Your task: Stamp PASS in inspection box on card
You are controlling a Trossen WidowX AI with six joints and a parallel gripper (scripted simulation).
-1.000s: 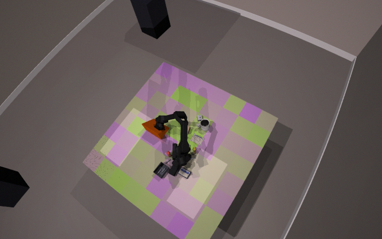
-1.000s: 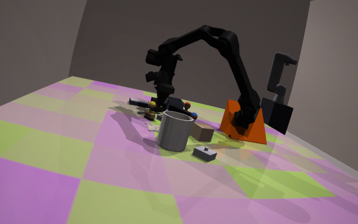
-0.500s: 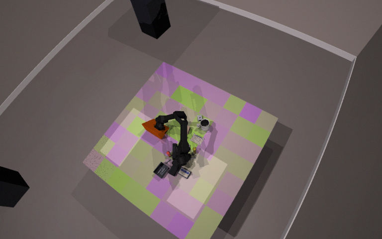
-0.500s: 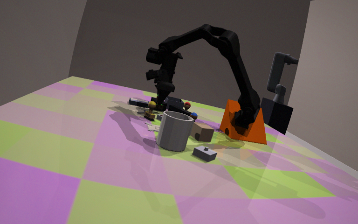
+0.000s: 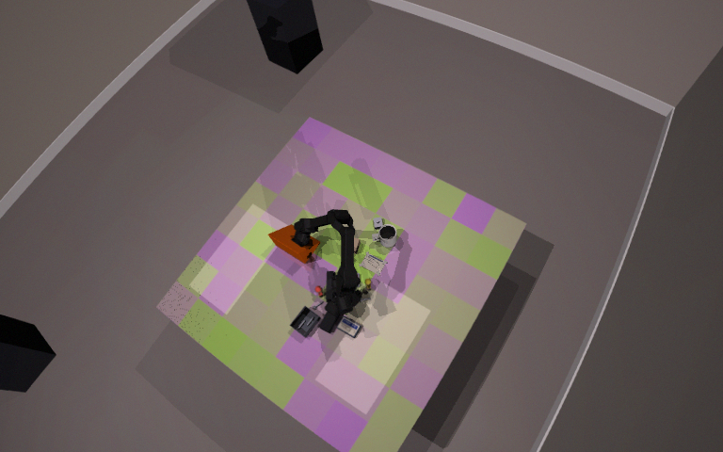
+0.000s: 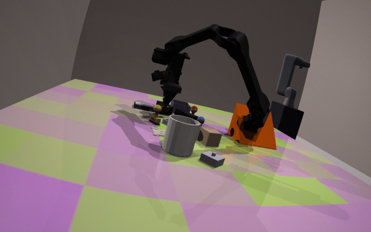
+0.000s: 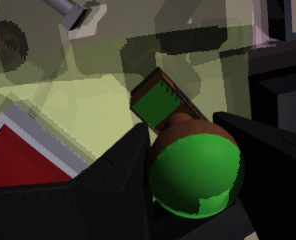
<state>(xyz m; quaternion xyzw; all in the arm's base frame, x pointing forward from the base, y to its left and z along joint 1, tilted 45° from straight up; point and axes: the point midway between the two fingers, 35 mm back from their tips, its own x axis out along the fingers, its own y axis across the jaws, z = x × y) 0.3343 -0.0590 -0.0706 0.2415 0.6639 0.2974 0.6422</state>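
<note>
The red ink pad lies 90 mm to the left of my gripper tip, 50 mm behind it and 40 mm below it. Also, from my gripper tip: green-knobbed stamp (right at my gripper tip); then dark block (100 mm behind, 30 mm below, 10 mm to the left); then yellow-knobbed stamp (120 mm to the left, 30 mm ahead, 20 mm below).
</note>
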